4 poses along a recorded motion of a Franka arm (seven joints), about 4.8 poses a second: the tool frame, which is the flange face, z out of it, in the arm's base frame.
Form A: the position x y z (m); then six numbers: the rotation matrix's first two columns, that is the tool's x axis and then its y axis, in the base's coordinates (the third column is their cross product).
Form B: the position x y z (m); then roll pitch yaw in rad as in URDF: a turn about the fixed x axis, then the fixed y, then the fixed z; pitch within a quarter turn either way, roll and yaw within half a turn. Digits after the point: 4 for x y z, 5 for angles.
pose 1, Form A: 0.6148, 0.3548, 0.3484, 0.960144, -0.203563, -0.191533, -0.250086, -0.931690, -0.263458
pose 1, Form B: 0.6148, 0.3548, 0.3484, -2.86983, 0.19272, -0.20892
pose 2, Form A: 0.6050, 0.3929, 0.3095, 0.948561, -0.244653, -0.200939, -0.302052, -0.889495, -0.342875
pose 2, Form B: 0.6050, 0.3929, 0.3095, -2.78401, 0.20232, -0.25242
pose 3, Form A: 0.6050, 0.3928, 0.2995, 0.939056, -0.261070, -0.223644, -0.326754, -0.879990, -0.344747
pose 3, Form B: 0.6050, 0.3928, 0.2995, -2.78006, 0.22555, -0.27117
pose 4, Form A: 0.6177, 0.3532, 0.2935, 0.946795, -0.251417, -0.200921, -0.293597, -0.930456, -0.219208
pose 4, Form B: 0.6177, 0.3532, 0.2935, -2.91591, 0.20230, -0.25956
